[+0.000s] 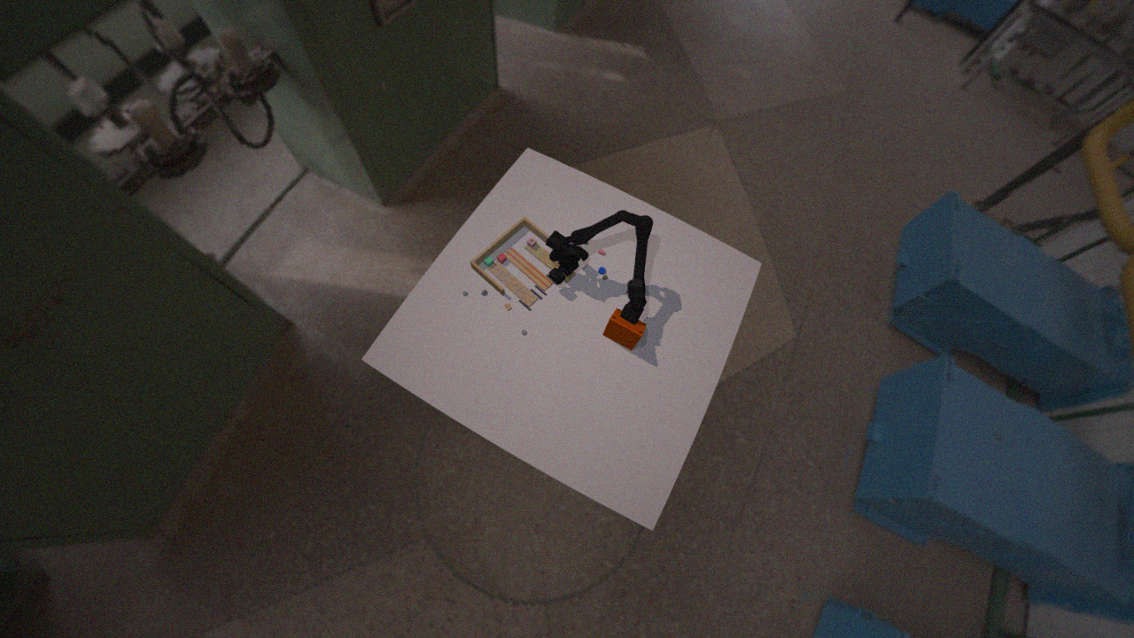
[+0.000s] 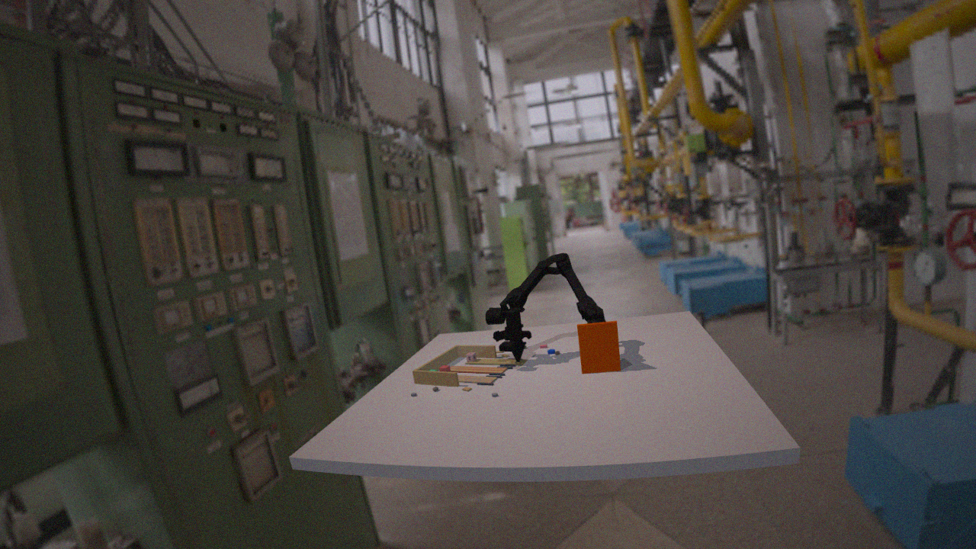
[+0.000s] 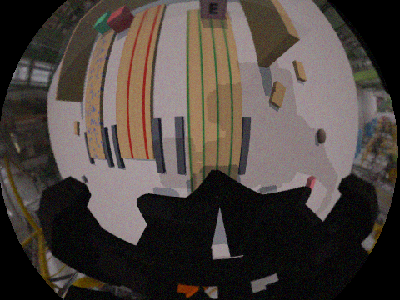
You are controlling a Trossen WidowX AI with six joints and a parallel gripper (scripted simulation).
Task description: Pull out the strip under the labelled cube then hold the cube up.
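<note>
Now: the small blue piece 110 mm to the right of my gripper tip and 110 mm behind it.
</note>
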